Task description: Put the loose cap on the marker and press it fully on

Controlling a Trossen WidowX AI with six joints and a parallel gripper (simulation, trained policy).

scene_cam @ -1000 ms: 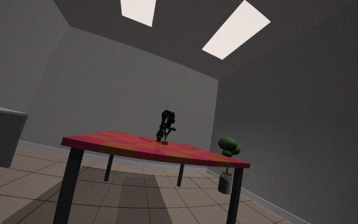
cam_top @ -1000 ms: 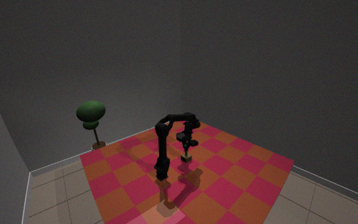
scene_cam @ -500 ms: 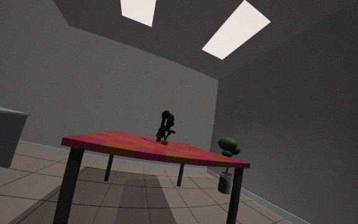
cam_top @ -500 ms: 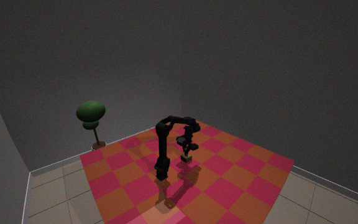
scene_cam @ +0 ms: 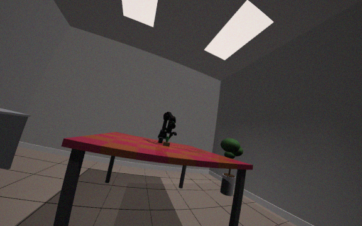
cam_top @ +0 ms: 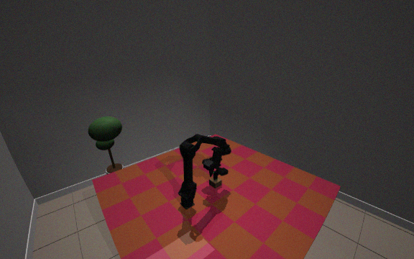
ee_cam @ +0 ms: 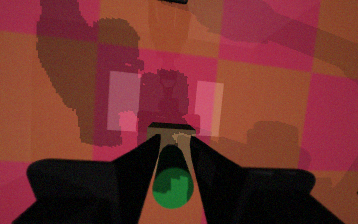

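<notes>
Right now my gripper tip is 20 mm short of the green cap and 10 mm below it. Round my gripper tip: tan holder block: 50 mm below, 30 mm ahead.
</notes>
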